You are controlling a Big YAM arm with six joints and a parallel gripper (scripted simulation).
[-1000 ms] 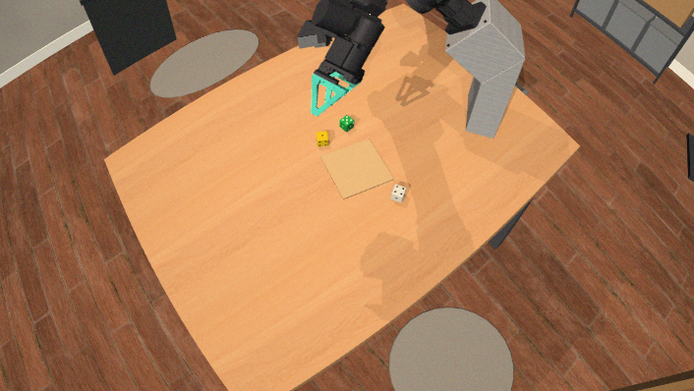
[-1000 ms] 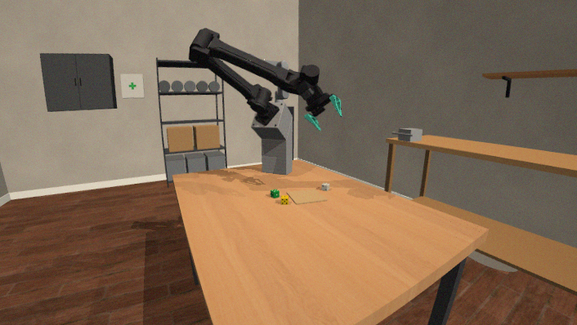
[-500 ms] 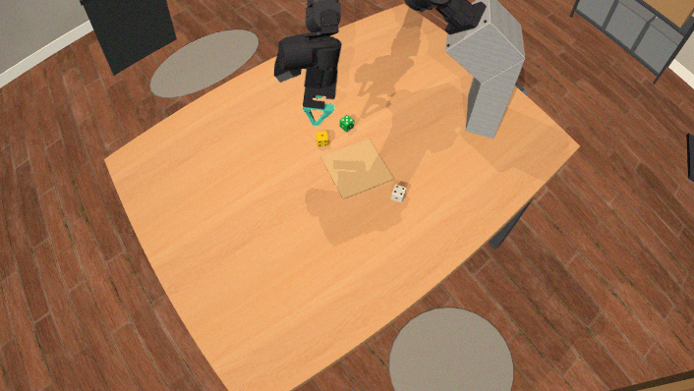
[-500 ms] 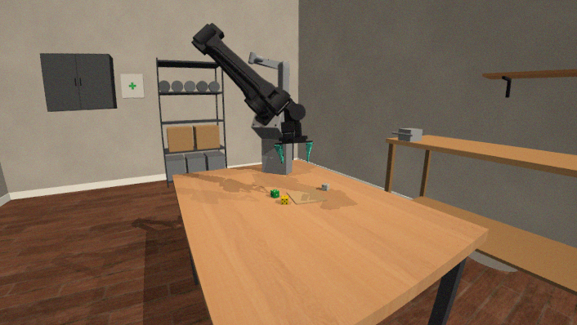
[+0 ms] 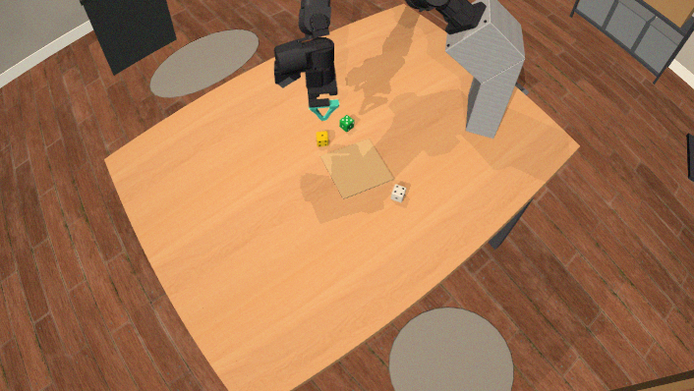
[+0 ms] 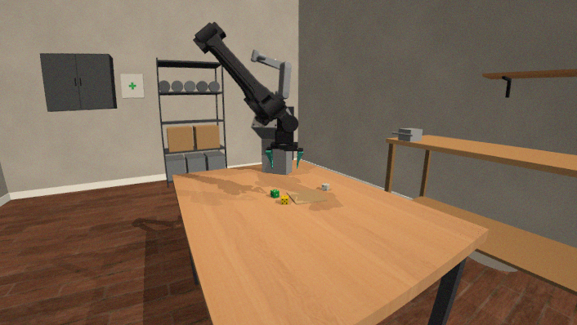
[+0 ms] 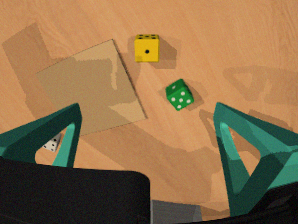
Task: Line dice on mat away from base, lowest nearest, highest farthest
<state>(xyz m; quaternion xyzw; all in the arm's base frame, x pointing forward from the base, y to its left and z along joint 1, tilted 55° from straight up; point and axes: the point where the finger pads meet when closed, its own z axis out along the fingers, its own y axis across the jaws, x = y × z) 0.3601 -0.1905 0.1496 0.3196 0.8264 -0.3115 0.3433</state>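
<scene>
Right now my hand is 14 cm above the yellow die. Also, from my hand: green die 8 cm behind, 3 cm to the left, 14 cm below; then tan mat 3 cm ahead, 12 cm to the left, 15 cm below; then white die 5 cm ahead, 25 cm to the left, 14 cm below.
</scene>
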